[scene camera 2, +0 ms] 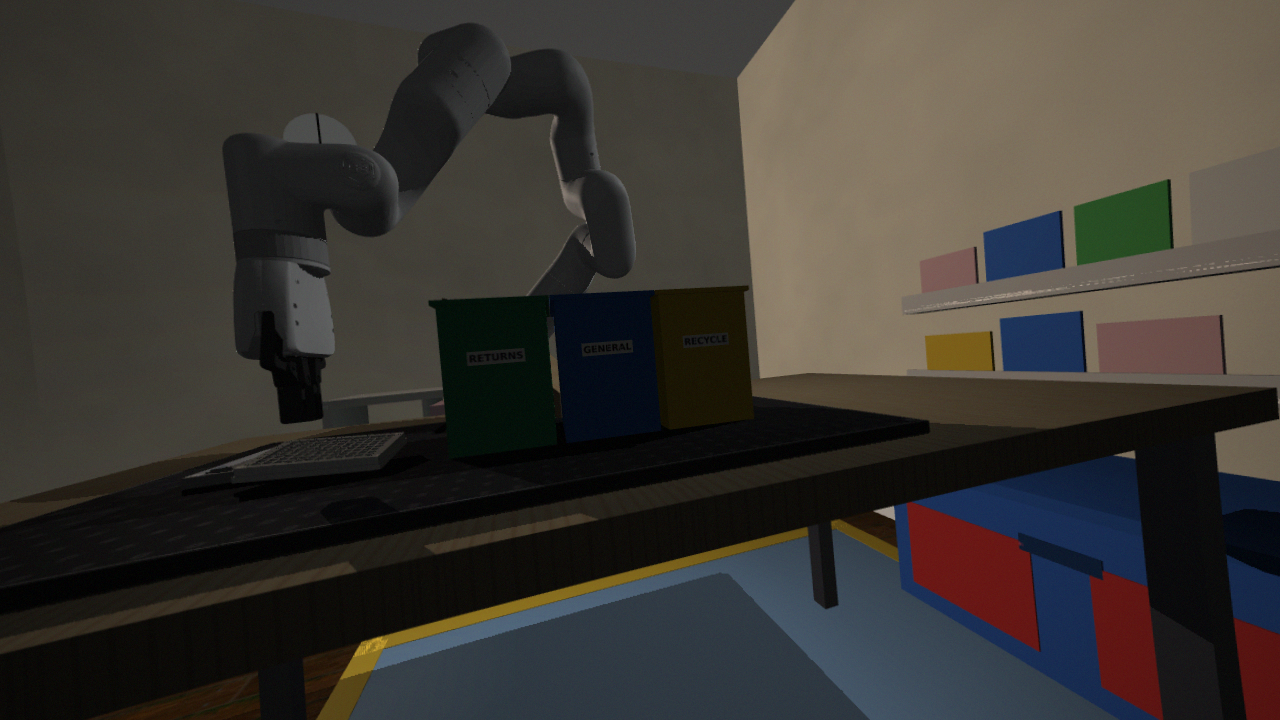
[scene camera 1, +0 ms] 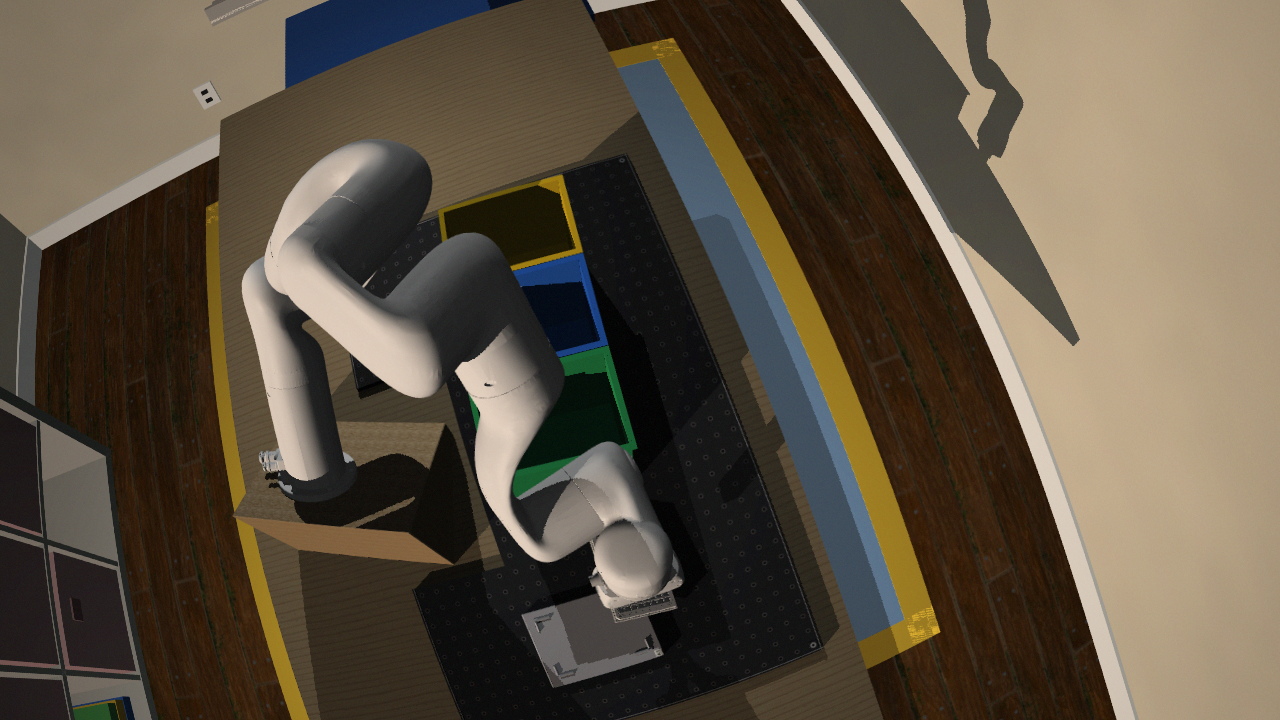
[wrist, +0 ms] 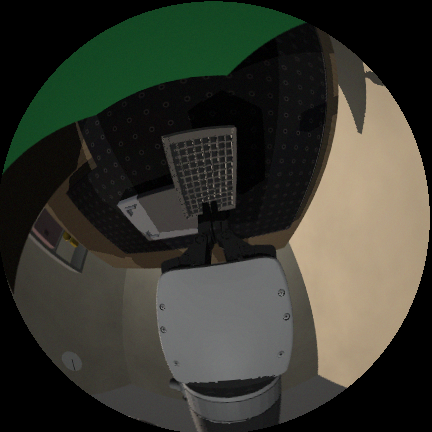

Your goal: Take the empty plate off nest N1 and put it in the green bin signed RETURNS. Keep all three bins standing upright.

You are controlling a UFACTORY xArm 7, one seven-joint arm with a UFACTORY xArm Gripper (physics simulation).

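Where they show: gripper, between the fingertips: (scene camera 2: 302, 421) (wrist: 210, 209); arm's base, origin of its link: (scene camera 1: 317, 477).
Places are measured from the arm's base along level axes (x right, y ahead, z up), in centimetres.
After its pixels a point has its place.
The empty plate, a grey gridded well plate (scene camera 1: 646, 608) @(z -12.8, x 18.8, y 41.7 cm) (scene camera 2: 322, 450) @(z -13.3, x 14.1, y 41.0 cm) (wrist: 204, 167) @(z -13.3, x 11.9, y 40.5 cm), lies low beside the pale grey nest (scene camera 1: 546, 649) @(z -14.2, x 23.6, y 27.4 cm) (scene camera 2: 207, 476) @(z -14.4, x 24.0, y 42.7 cm) (wrist: 134, 216) @(z -14.3, x 21.2, y 27.5 cm) and overlaps its edge in the wrist view. Whether it rests on the nest's edge is hard to tell; no N1 sign is readable. My gripper (scene camera 2: 300, 419) @(z -9.8, x 15.7, y 41.2 cm) (wrist: 210, 209) @(z -9.8, x 15.7, y 41.2 cm) is shut and empty, with its fingertips above the plate, near one end of it in the wrist view. The arm hides the fingers in scene camera 1. The green bin (scene camera 1: 621, 394) @(z 2.6, x -6.1, y 42.1 cm) (scene camera 2: 496, 402) @(z -9.6, x -5.5, y 41.8 cm) (wrist: 150, 60), signed RETURNS, stands upright.
The blue GENERAL bin (scene camera 1: 597, 302) @(z 2.5, x -18.2, y 40.5 cm) (scene camera 2: 608, 394) @(z -10.1, x -18.5, y 40.0 cm) and yellow RECYCLE bin (scene camera 1: 571, 217) @(z 2.5, x -31.0, y 38.5 cm) (scene camera 2: 704, 385) @(z -10.3, x -31.2, y 38.2 cm) stand upright in a row with the green bin on the black perforated mat (scene camera 1: 769, 573) @(z -15.4, x 16.2, y 59.0 cm). A wooden block (scene camera 1: 358, 541) @(z -2.0, x 8.6, y 5.1 cm) is beneath the arm's base.
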